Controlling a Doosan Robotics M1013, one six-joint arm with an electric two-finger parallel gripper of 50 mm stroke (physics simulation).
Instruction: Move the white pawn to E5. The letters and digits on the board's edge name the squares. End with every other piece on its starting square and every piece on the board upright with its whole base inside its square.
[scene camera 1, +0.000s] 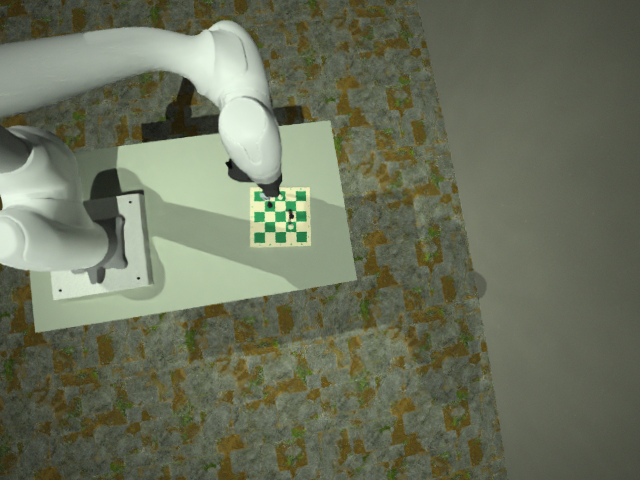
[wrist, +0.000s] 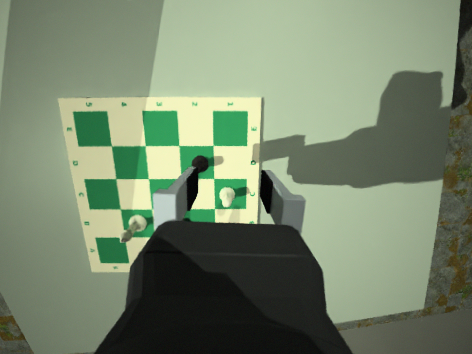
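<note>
I can see my gripper here, and a chessboard is in the scene with it.
</note>
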